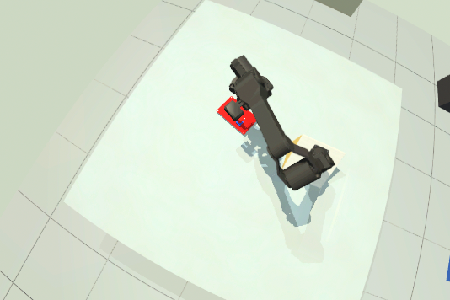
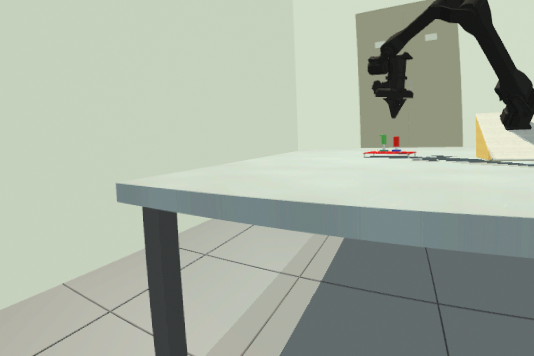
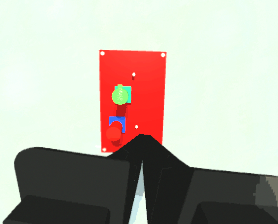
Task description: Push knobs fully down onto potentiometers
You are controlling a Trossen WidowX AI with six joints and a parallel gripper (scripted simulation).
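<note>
Now: gripper tip 8 cm above the red knob, 3 cm to the right of it and 1 cm past it. From my gripper tip the other things lie so: green knob 7 cm below, 4 cm ahead, 1 cm to the left.
</note>
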